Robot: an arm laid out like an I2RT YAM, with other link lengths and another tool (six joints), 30 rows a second.
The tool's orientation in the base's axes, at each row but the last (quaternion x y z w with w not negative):
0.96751, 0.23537, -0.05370, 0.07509
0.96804, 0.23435, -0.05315, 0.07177
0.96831, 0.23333, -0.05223, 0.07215
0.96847, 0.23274, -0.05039, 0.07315
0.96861, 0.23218, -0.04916, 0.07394
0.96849, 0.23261, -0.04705, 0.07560
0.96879, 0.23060, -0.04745, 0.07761
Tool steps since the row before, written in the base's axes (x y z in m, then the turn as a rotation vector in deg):
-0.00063, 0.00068, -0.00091, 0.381, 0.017, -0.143
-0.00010, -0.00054, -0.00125, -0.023, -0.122, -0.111
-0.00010, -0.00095, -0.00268, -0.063, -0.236, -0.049
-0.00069, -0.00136, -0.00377, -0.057, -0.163, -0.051
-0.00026, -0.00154, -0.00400, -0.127, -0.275, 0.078
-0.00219, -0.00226, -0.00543, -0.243, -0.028, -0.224
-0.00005, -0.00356, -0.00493, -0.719, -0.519, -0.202
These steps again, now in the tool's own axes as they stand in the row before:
-0.00013, -0.00100, 0.00082, 0.364, 0.145, 0.112
-0.00016, 0.00029, 0.00133, -0.060, 0.084, 0.131
-0.00015, 0.00048, 0.00280, -0.154, 0.173, 0.091
-0.00072, 0.00044, 0.00398, -0.116, 0.111, 0.081
-0.00039, 0.00076, 0.00421, -0.244, 0.194, -0.023
-0.00226, 0.00031, 0.00585, -0.200, -0.114, 0.239
-0.00098, 0.00248, 0.00546, -0.842, 0.105, 0.328

